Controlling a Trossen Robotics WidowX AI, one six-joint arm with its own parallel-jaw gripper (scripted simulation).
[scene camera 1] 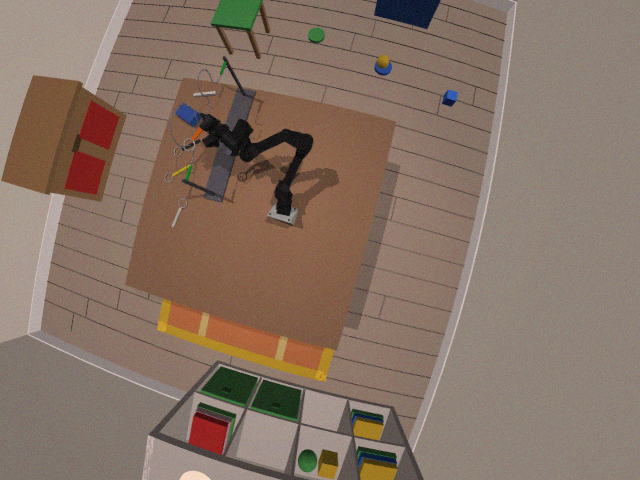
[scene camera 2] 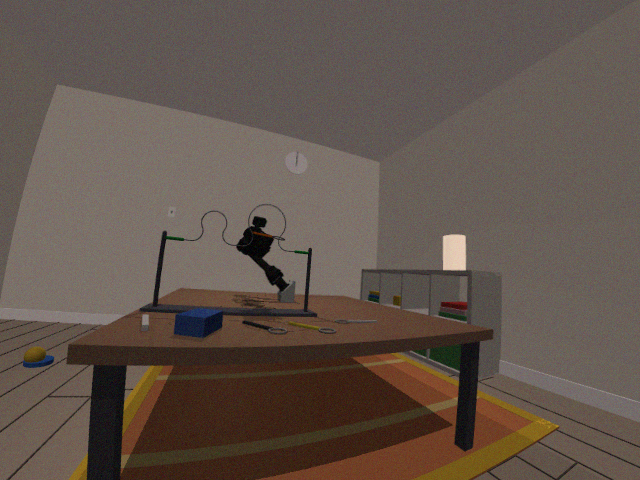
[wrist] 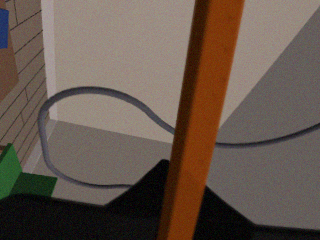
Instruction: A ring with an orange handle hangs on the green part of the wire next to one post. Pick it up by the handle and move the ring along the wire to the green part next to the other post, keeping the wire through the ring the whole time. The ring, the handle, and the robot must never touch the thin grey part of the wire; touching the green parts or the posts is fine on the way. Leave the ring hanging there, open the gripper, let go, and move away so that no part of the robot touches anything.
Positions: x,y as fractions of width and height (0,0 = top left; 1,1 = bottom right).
A blue block (scene camera 2: 0.31,0.67) is 0.67 m from the lens.
